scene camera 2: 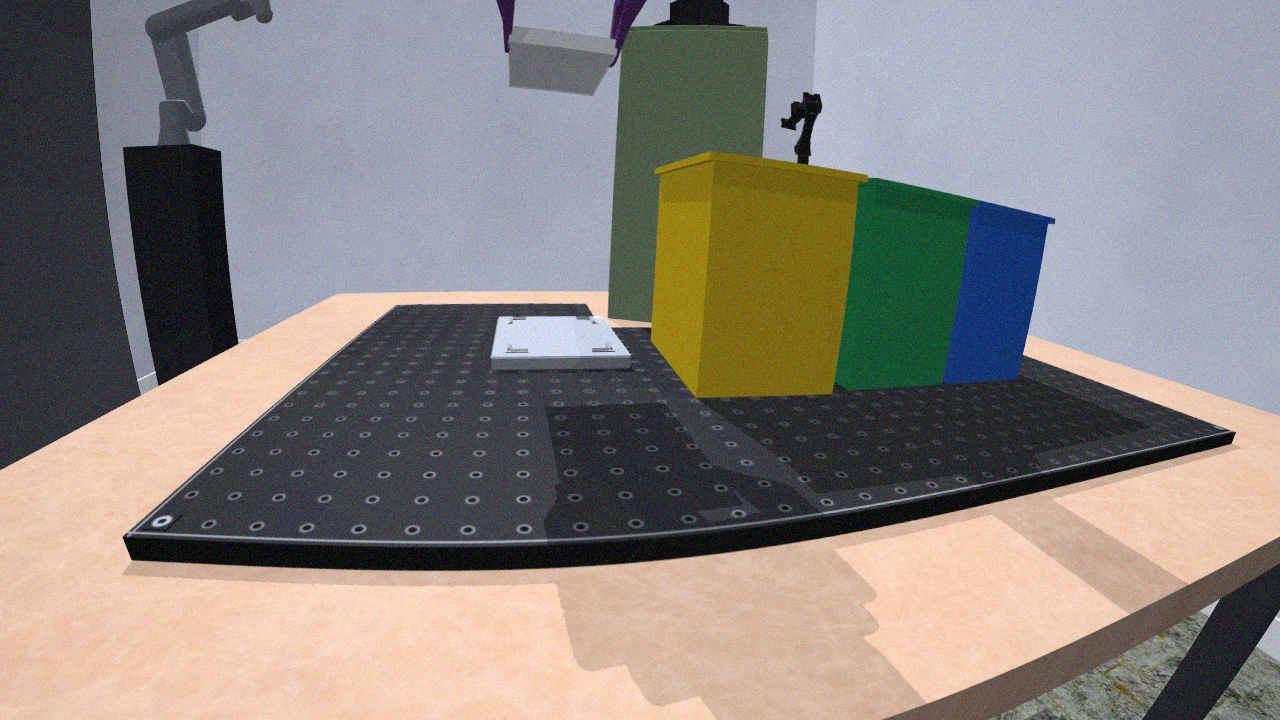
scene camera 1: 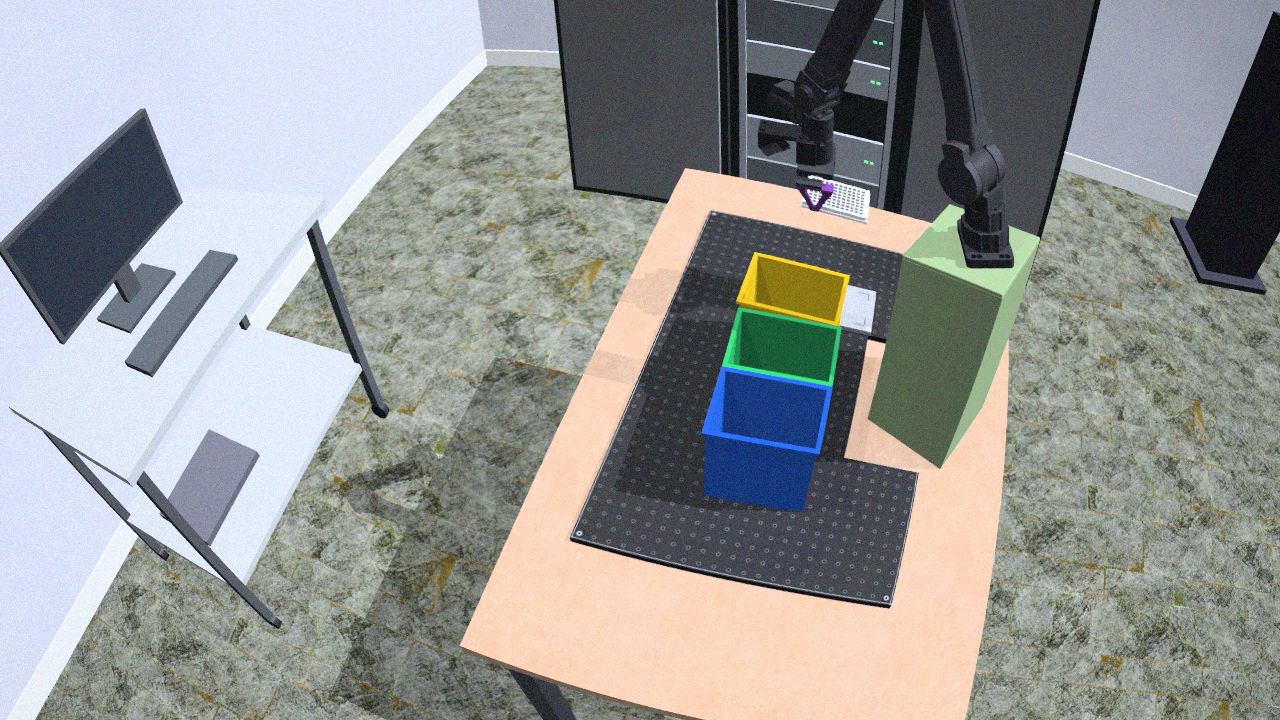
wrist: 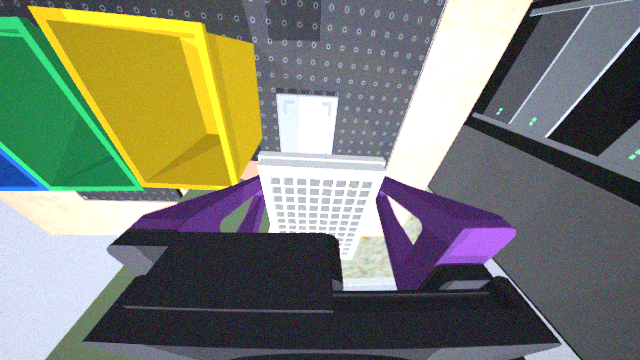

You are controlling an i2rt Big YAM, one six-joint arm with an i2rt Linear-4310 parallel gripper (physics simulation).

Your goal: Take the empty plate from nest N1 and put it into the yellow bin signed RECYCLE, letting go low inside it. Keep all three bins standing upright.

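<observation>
My gripper has purple fingers and is shut on the white well plate, one finger on each side. The plate is held high above the board, off the nest, and above the bins' rims in scene camera 2. The white nest lies bare on the board beside the yellow bin. The yellow bin stands upright and looks empty inside in the wrist view. Its RECYCLE sign does not show. The plate's lower part is hidden by the gripper body in the wrist view.
The green bin and blue bin stand upright in a row beyond the yellow one. A tall green pedestal carries the arm. A dark server rack stands behind the table.
</observation>
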